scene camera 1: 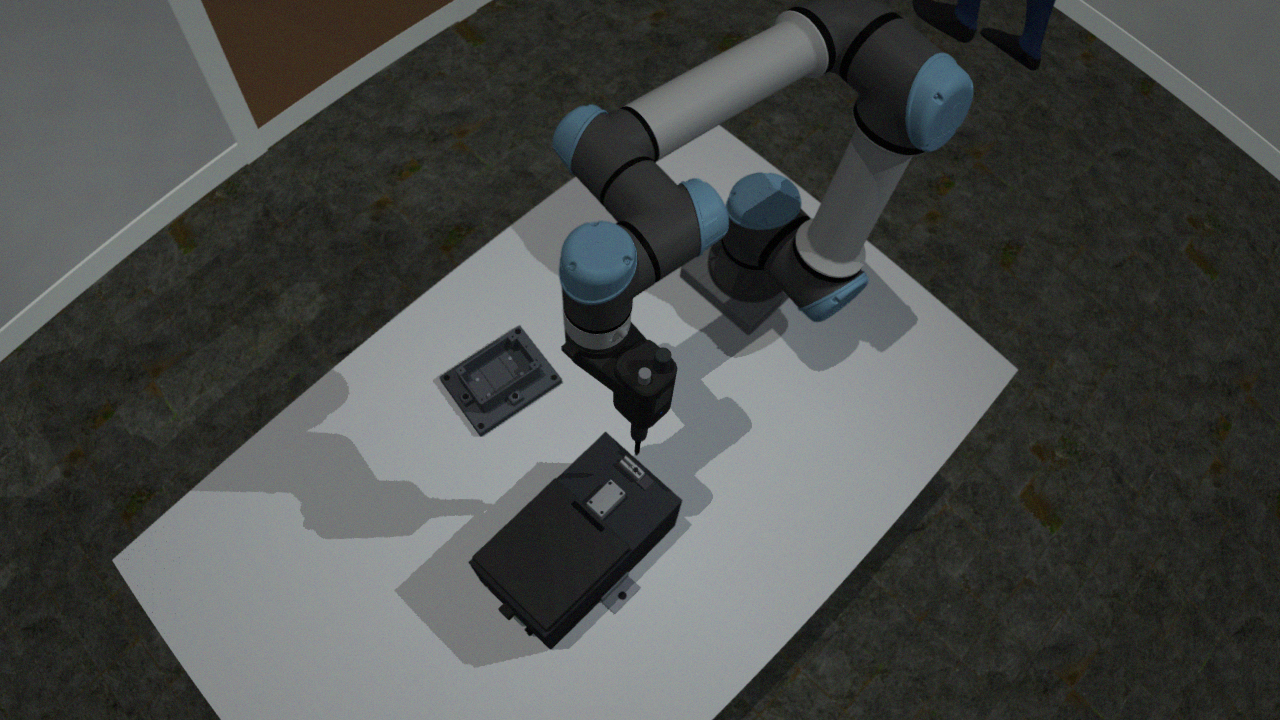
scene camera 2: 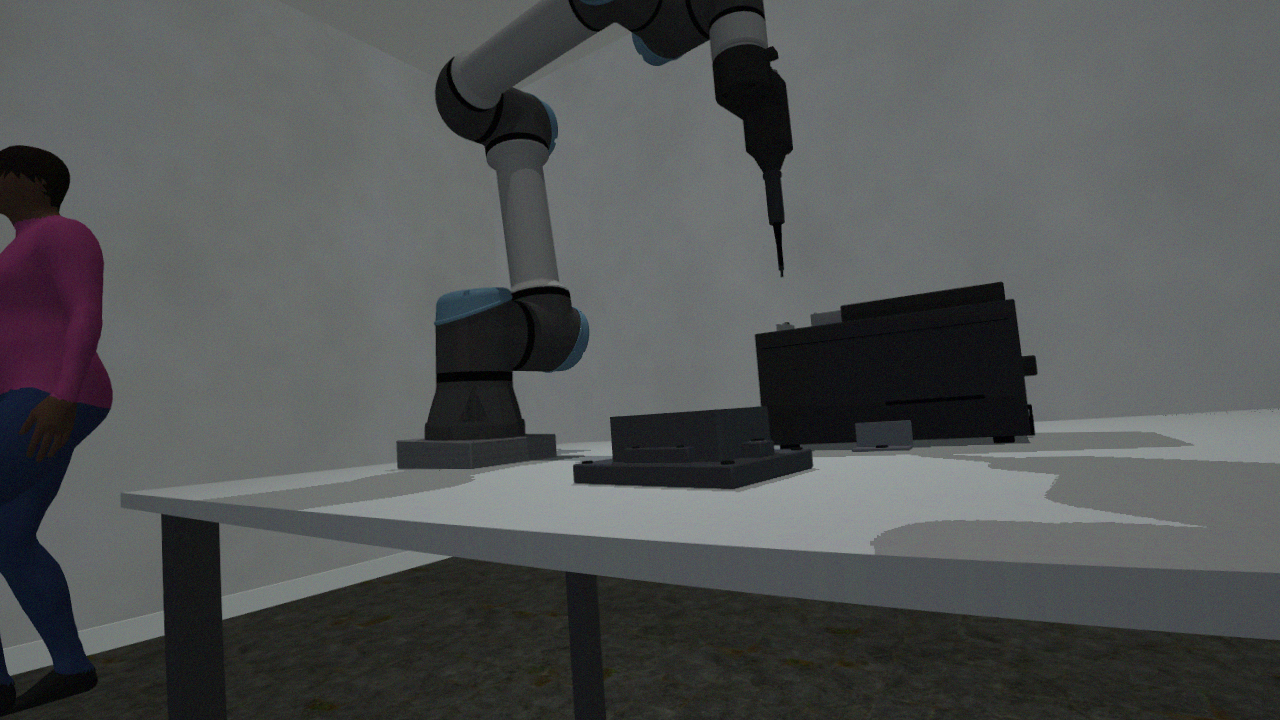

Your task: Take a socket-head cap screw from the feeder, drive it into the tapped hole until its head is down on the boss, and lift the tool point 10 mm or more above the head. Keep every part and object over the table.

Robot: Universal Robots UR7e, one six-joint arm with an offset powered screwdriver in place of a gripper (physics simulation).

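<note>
My screwdriver (scene camera 1: pixel 637 446) (scene camera 2: pixel 780 268) points down, its tip in the air above the near end of the feeder, clear of it. A small thin piece at the bit's end looks like a socket-head cap screw, but it is very small in both views. The feeder (scene camera 1: pixel 554 559) (scene camera 2: pixel 886 376) is a large black box with a light pickup strip (scene camera 1: pixel 631 467) (scene camera 2: pixel 785 326) on top. The dark housing (scene camera 1: pixel 539 390) (scene camera 2: pixel 689 436) sits on its flat base plate, apart from the feeder. A small round boss (scene camera 1: pixel 515 396) shows at its side; its tapped hole is too small to make out.
The white table (scene camera 1: pixel 805 465) (scene camera 2: pixel 537 519) carries all of this. The arm's base (scene camera 1: pixel 747 308) (scene camera 2: pixel 460 452) stands at the back. A small grey bracket (scene camera 1: pixel 621 594) lies beside the feeder, and a grey block (scene camera 2: pixel 883 434) stands before it. A person (scene camera 2: pixel 53 295) stands beyond the table.
</note>
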